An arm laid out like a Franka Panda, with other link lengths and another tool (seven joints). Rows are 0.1 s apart.
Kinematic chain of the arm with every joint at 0, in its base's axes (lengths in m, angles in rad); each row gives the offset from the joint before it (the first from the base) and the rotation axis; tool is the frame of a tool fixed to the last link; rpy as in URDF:
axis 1: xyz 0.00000 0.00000 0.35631 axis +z
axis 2: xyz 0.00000 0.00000 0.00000 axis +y
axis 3: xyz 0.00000 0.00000 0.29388 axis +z
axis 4: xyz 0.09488 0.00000 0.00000 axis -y
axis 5: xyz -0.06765 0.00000 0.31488 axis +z
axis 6: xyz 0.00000 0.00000 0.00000 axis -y
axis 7: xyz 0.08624 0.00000 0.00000 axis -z
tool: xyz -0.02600 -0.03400 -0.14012 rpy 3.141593 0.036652 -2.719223
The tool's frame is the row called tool.
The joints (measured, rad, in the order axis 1, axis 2, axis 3, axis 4, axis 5, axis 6, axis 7), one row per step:
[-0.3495, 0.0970, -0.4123, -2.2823, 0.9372, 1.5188, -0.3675]
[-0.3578, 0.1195, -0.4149, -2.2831, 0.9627, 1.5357, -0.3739]
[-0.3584, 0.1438, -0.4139, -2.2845, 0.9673, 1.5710, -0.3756]
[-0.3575, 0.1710, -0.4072, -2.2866, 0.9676, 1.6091, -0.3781]
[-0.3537, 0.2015, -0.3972, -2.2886, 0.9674, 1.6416, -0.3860]
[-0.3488, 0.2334, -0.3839, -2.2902, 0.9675, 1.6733, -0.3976]
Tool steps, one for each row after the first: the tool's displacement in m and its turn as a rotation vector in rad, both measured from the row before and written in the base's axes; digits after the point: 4 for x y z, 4 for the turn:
[0.0015, -0.0044, -0.0082, 0.0045, 0.0029, -0.0358]
[0.0010, -0.0038, -0.0115, -0.0188, 0.0197, -0.0208]
[0.0012, -0.0018, -0.0133, -0.0215, 0.0242, -0.0108]
[0.0014, 0.0010, -0.0143, -0.0169, 0.0226, 0.0018]
[0.0017, 0.0026, -0.0148, -0.0162, 0.0199, 0.0089]

